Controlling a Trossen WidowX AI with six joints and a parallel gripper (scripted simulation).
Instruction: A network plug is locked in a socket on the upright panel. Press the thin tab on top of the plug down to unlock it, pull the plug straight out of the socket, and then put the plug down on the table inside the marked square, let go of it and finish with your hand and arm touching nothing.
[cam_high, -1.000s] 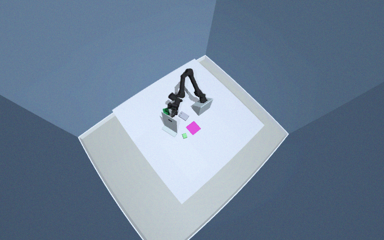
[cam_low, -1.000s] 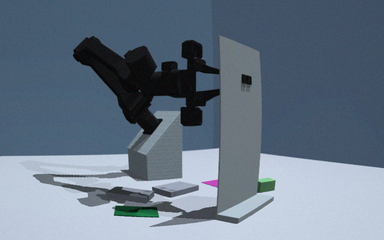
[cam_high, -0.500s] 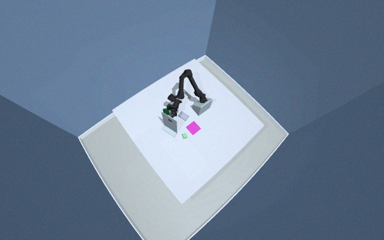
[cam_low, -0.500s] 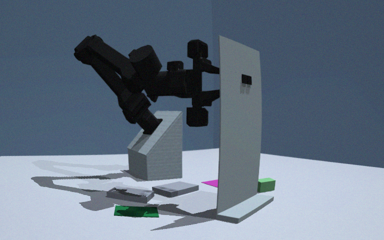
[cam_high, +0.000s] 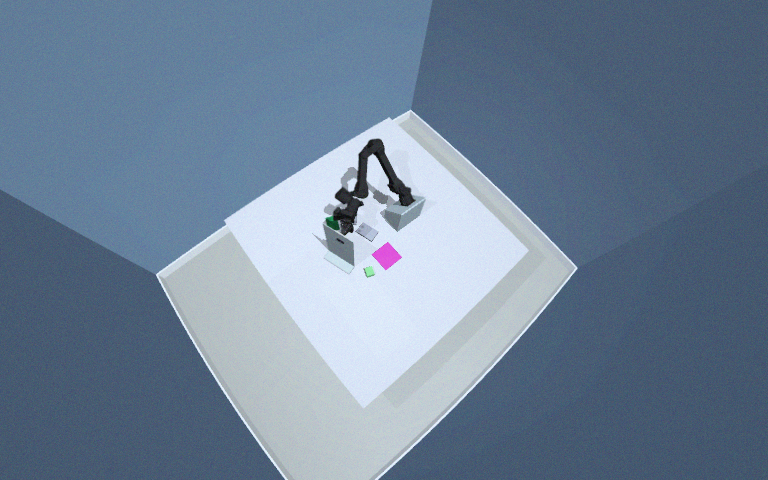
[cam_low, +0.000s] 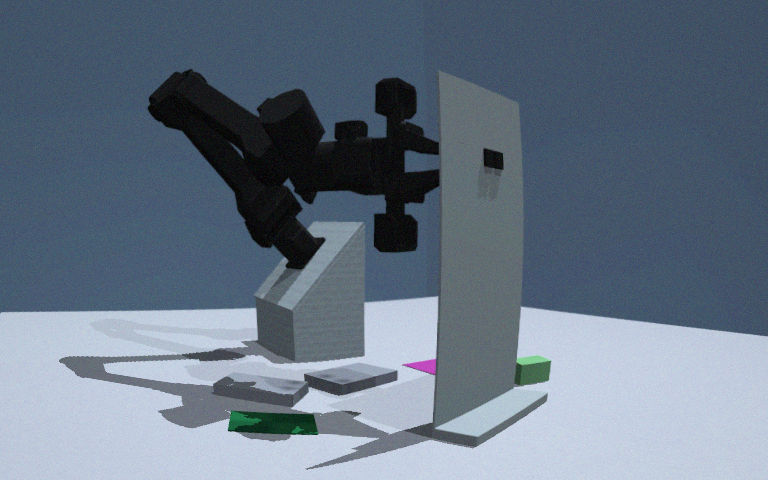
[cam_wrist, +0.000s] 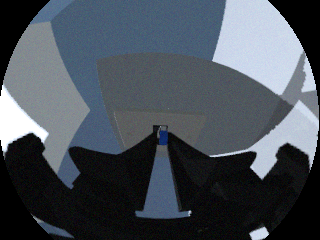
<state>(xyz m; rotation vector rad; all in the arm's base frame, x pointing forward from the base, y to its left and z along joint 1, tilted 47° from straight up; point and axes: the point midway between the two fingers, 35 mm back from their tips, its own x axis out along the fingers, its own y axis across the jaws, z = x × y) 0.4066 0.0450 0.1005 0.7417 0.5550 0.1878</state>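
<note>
Now: gripper tip 190 mm past the magenta marked square, 150 mm to the right of it and 270 mm above it. Round my gripper tip: light green cube (50 mm behind, 160 mm to the left, 260 mm below); grey upright panel (20 mm ahead, 10 mm to the left, 110 mm below); blue network plug (10 mm ahead).
</note>
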